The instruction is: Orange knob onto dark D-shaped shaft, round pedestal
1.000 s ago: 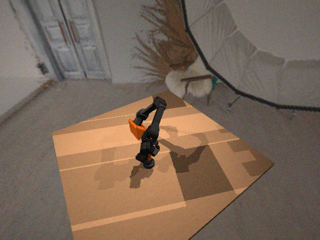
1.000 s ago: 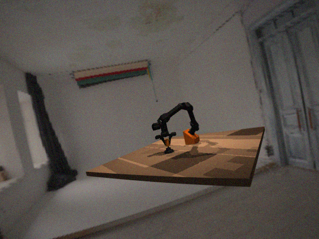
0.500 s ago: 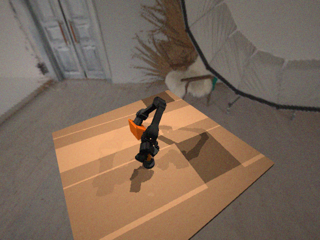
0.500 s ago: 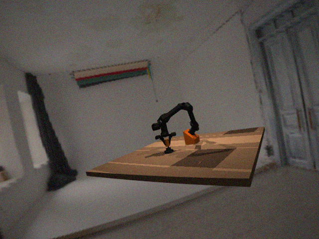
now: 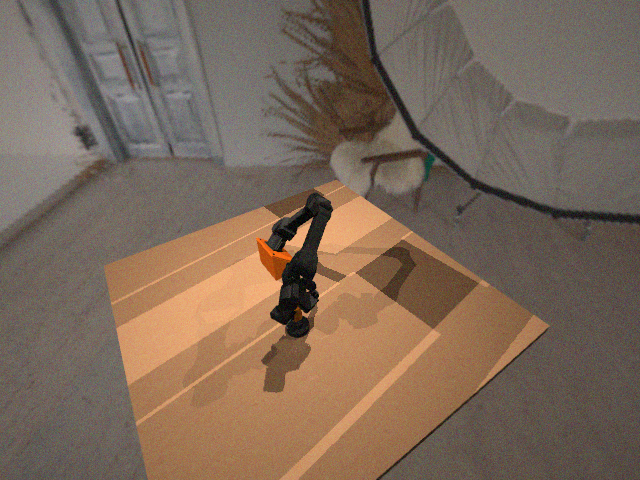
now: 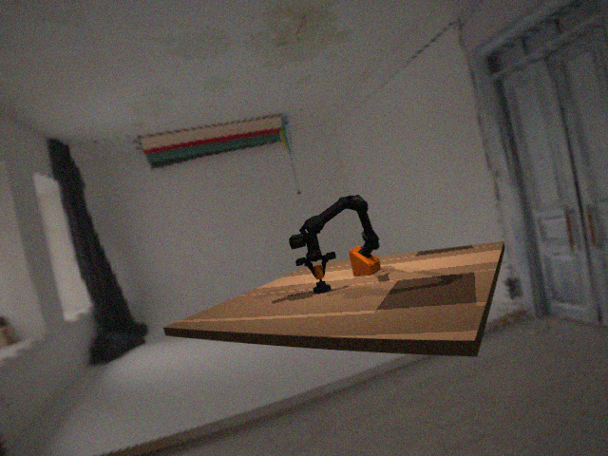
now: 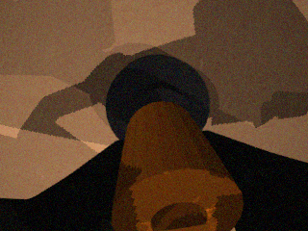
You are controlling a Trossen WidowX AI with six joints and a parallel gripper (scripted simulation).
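The orange knob is 2 cm above my gripper tip. Round my gripper tip: pedestal: 4 cm below.
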